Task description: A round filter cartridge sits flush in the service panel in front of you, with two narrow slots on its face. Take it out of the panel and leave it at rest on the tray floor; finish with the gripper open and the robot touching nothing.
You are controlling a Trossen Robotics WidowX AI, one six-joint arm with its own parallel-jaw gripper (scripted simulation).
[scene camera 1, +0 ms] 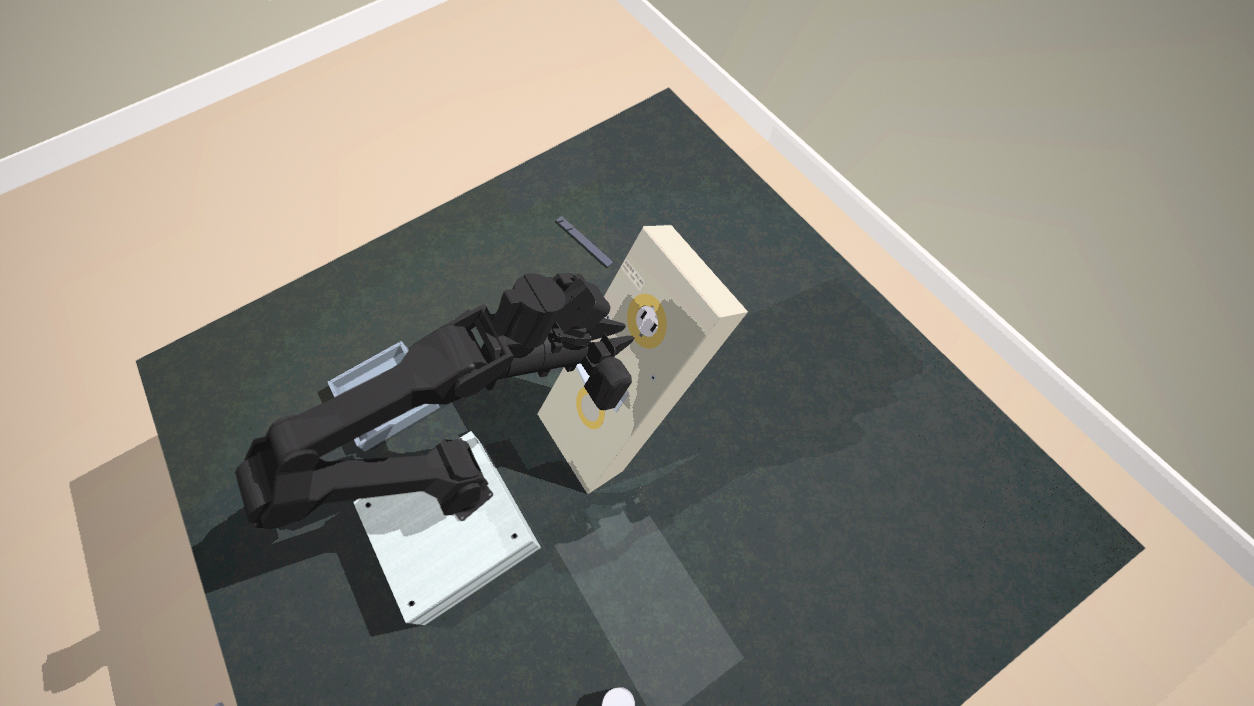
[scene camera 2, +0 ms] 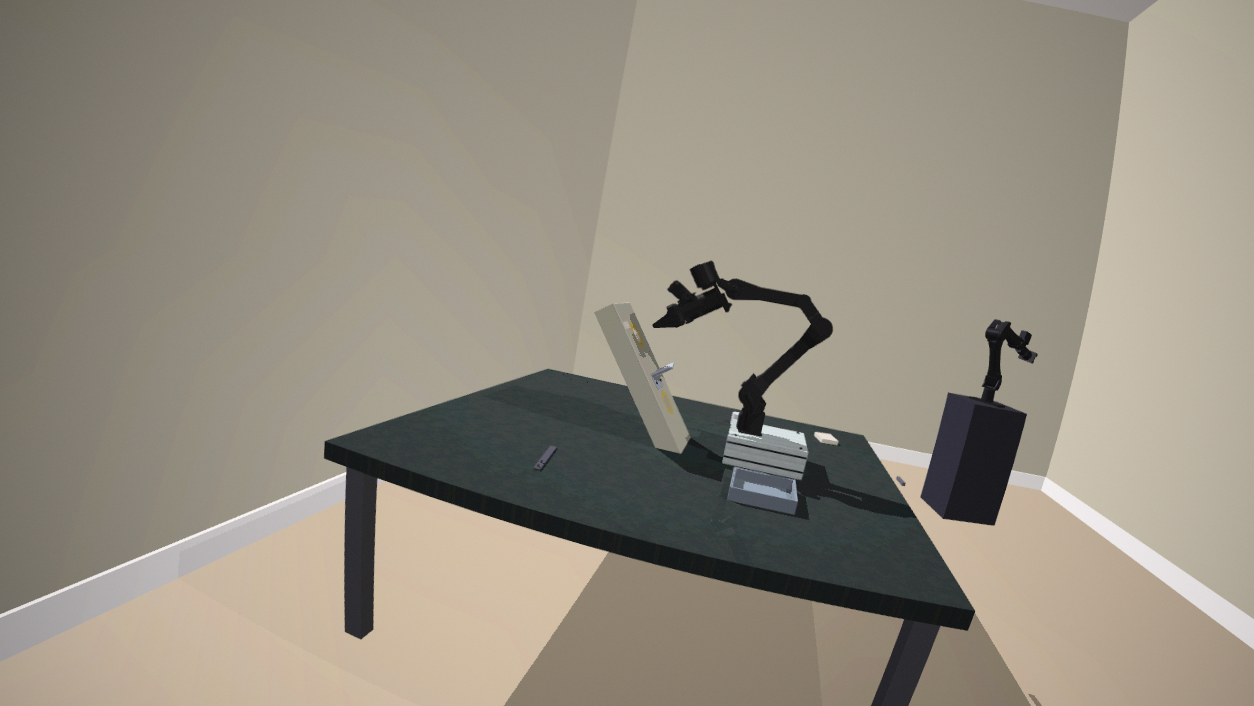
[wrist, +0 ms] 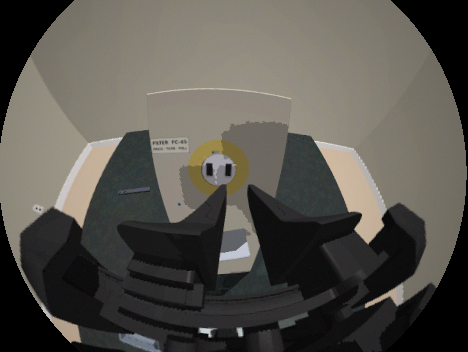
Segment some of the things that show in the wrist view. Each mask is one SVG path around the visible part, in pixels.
My gripper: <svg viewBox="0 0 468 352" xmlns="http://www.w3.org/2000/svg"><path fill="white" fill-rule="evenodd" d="M72 342L74 348L81 352L125 352ZM20 233L21 269L53 317L100 332L149 337L165 344L164 352L384 352L419 317L436 290L431 282L402 305L395 305L392 297L352 312L352 308L360 308L398 288L415 274L427 248L425 220L402 203L387 209L380 219L384 224L382 231L366 244L354 231L362 213L308 217L249 185L249 211L270 285L289 285L271 292L233 296L207 293L215 290L226 184L181 223L129 220L117 225L118 234L134 253L125 278L110 273L81 245L80 224L55 207ZM198 329L242 328L242 336L207 337L209 333L198 332ZM307 312L308 317L294 321L295 325L279 329L279 321Z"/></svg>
A round filter cartridge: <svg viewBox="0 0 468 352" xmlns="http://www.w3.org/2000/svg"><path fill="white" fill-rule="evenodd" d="M213 151L213 155L207 156L205 163L203 163L203 177L205 177L207 183L218 185L218 187L222 184L229 184L235 176L234 161L229 156Z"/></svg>
